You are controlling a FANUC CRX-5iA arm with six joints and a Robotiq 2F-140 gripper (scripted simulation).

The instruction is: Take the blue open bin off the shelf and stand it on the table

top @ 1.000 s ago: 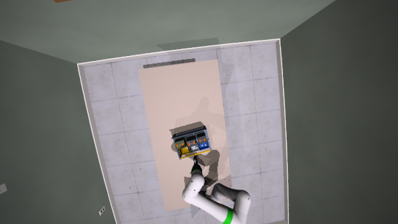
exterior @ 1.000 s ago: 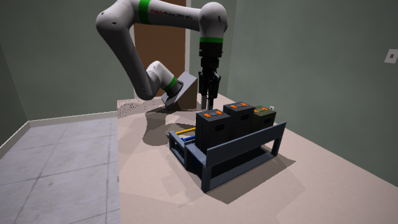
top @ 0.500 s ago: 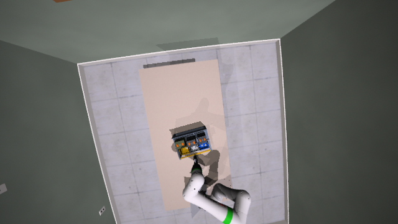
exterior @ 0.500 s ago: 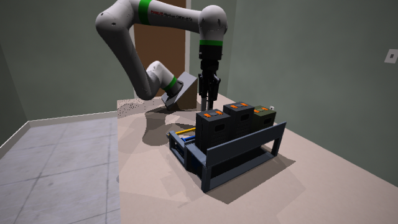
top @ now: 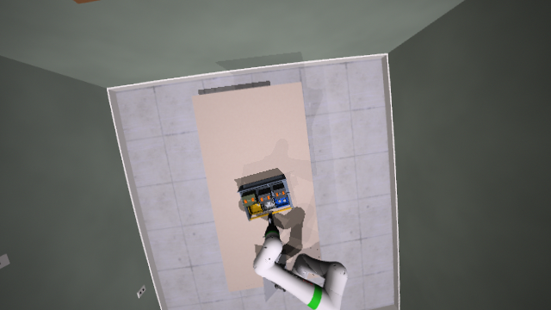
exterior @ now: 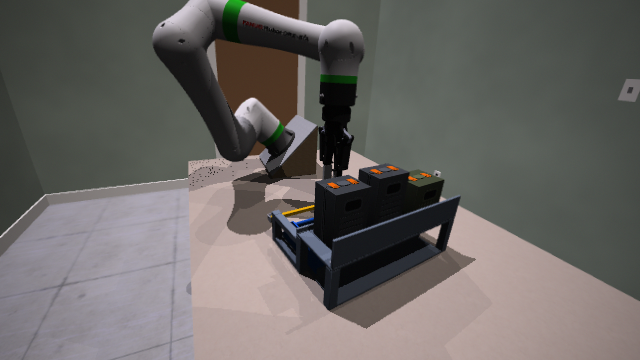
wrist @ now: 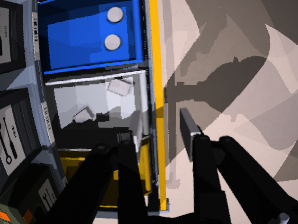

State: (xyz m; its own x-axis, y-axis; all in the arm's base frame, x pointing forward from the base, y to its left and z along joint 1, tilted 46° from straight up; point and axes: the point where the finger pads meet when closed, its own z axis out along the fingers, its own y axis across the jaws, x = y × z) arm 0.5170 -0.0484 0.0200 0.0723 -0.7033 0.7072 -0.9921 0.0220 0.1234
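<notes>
Right now the yellow rail is 80 mm below my hand. From my hand the other things lie so: grey bin: 100 mm below, 100 mm ahead, 10 mm to the left; then yellow bin: 120 mm to the left, 100 mm below, 100 mm ahead; then blue open bin: 110 mm ahead, 100 mm to the right, 100 mm below.
</notes>
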